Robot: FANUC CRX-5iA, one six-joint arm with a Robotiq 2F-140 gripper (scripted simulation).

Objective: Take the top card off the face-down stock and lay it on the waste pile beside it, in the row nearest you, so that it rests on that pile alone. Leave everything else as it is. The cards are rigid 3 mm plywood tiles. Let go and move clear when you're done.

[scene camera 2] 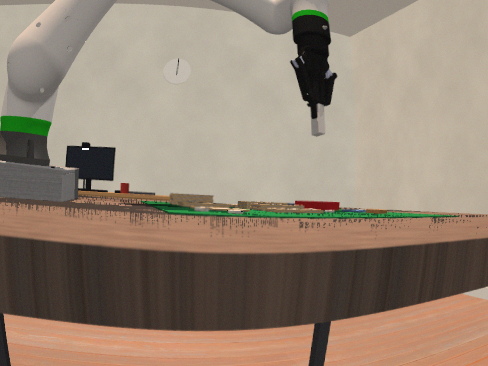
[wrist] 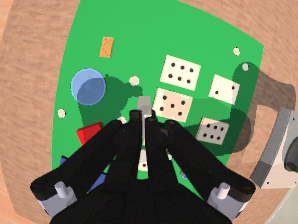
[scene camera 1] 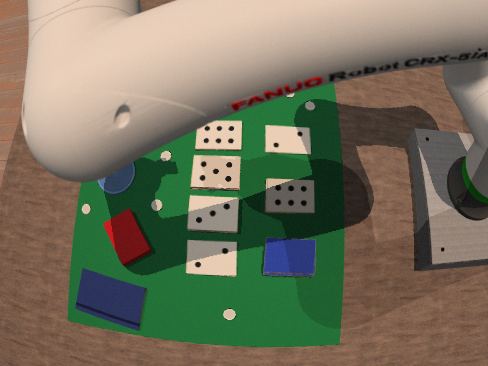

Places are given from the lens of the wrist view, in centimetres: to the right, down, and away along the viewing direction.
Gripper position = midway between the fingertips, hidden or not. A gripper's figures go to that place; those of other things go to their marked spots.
my gripper (wrist: 144, 105): 0, -1, 22
green mat (wrist: 141, 42): -1, -16, 34
